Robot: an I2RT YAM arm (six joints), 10 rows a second.
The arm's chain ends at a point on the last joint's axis. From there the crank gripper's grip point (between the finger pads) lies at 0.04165 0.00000 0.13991 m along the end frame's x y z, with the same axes.
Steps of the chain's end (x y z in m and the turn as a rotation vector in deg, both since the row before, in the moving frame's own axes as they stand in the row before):
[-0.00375, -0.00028, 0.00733, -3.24, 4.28, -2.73]
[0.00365, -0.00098, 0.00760, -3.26, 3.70, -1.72]
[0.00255, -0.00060, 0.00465, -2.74, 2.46, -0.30]
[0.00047, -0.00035, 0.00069, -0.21, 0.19, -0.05]
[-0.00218, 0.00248, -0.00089, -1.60, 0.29, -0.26]
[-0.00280, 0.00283, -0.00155, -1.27, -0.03, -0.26]
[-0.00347, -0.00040, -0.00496, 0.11, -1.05, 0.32]
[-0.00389, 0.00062, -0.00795, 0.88, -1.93, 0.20]
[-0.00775, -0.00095, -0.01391, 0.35, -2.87, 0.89]
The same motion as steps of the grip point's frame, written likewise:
[0.00671, 0.00530, 0.00367, -3.24, 4.28, -2.73]
[0.01269, 0.00551, 0.00443, -3.26, 3.70, -1.72]
[0.00853, 0.00581, 0.00258, -2.74, 2.46, -0.30]
[0.00093, 0.00013, 0.00055, -0.21, 0.19, -0.05]
[-0.00146, 0.00619, -0.00115, -1.60, 0.29, -0.26]
[-0.00287, 0.00574, -0.00156, -1.27, -0.03, -0.26]
[-0.00604, -0.00044, -0.00422, 0.11, -1.05, 0.32]
[-0.00862, -0.00140, -0.00664, 0.88, -1.93, 0.20]
[-0.01481, -0.00122, -0.01200, 0.35, -2.87, 0.89]

